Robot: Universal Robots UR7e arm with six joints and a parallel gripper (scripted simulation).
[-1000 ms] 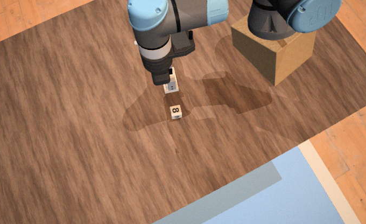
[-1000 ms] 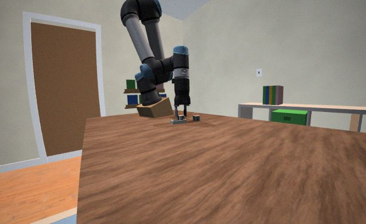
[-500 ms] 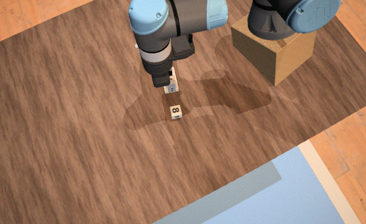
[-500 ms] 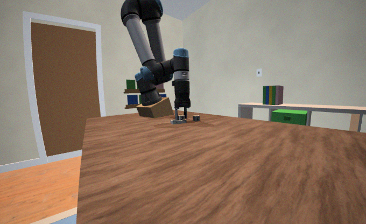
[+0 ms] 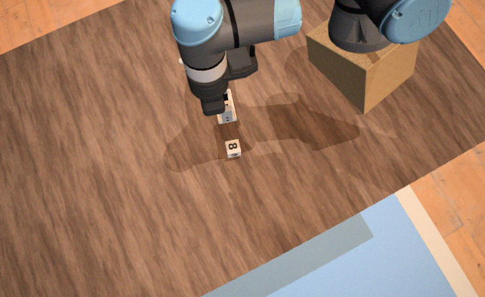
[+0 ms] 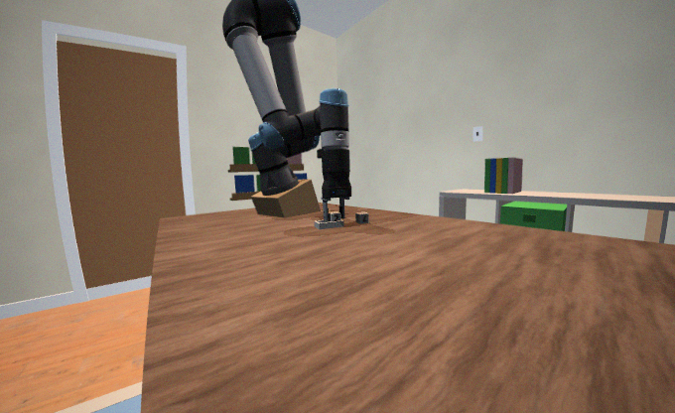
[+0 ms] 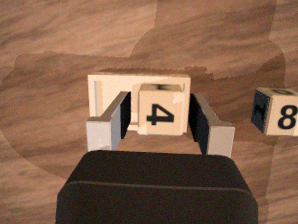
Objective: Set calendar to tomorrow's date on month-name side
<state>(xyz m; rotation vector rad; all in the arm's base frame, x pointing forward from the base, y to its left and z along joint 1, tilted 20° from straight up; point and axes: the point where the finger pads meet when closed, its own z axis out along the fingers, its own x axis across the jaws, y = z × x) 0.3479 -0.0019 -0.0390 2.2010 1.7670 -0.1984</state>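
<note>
Right now the digit cube is 1 cm below my hand. Round my hand: calendar tray 3 cm below, 2 cm to the right, 1 cm behind.
</note>
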